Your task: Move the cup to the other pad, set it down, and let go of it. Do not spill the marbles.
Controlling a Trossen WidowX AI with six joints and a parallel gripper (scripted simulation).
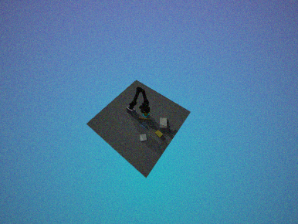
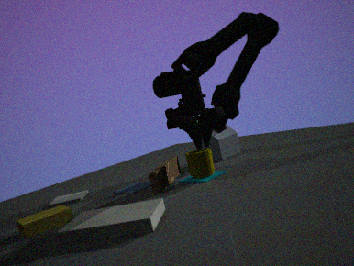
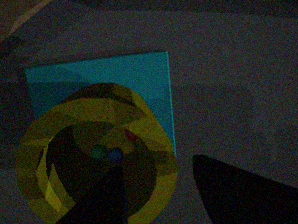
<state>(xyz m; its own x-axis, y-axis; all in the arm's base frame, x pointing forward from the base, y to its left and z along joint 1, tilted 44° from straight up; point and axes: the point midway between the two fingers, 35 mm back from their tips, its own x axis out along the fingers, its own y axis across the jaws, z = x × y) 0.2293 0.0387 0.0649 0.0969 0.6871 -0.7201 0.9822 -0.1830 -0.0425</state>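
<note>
Now: the yellow cup 2 cm ahead of my gripper tip and 4 cm below it. The rest, counted from my gripper tip: teal pad: 3 cm ahead, 8 cm below; then blue marble: 3 cm ahead, 1 cm to the left, 6 cm below; then wooden block: 6 cm ahead, 10 cm to the right, 6 cm below.
</note>
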